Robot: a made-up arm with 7 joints.
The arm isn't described. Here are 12 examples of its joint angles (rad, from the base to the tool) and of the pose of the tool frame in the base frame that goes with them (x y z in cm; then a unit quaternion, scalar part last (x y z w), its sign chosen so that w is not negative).
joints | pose
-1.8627 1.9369 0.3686 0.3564 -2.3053 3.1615 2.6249 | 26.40 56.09 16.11 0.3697 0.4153 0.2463 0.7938
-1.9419 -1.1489 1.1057 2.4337 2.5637 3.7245 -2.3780 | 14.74 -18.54 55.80 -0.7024 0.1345 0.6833 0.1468
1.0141 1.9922 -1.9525 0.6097 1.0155 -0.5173 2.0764 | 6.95 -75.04 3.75 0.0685 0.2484 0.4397 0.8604
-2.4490 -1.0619 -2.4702 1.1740 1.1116 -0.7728 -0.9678 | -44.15 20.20 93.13 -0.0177 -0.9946 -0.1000 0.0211
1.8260 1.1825 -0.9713 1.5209 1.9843 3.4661 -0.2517 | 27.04 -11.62 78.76 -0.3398 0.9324 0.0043 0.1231
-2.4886 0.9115 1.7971 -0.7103 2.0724 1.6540 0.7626 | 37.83 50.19 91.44 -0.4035 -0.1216 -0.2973 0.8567
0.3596 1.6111 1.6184 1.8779 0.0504 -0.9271 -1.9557 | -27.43 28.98 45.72 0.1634 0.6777 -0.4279 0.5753
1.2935 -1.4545 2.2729 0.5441 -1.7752 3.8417 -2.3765 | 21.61 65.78 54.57 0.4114 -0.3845 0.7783 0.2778
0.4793 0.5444 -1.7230 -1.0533 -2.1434 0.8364 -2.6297 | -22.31 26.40 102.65 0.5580 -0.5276 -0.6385 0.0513
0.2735 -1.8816 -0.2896 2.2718 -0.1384 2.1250 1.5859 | 20.47 -16.27 1.18 0.8021 -0.5416 -0.0629 0.2435
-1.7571 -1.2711 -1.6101 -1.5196 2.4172 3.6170 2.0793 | 9.16 -49.51 37.58 0.3252 -0.0951 -0.6240 0.7042
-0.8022 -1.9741 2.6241 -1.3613 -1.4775 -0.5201 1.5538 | -7.57 -30.07 -11.21 0.3179 0.6243 0.6790 0.2195
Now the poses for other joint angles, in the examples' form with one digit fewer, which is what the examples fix.
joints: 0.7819 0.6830 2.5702 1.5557 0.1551 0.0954 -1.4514
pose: -60.1 -19.0 45.4 -0.705 0.663 -0.044 0.248
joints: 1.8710 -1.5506 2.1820 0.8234 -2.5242 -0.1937 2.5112
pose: -35.9 72.8 72.6 -0.961 0.039 -0.033 0.273
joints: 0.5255 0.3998 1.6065 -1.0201 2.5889 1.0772 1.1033
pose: -14.8 -49.4 106.4 0.280 -0.640 0.709 0.094
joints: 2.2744 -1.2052 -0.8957 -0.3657 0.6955 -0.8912 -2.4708
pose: -49.1 64.1 70.7 -0.736 0.646 -0.146 0.142
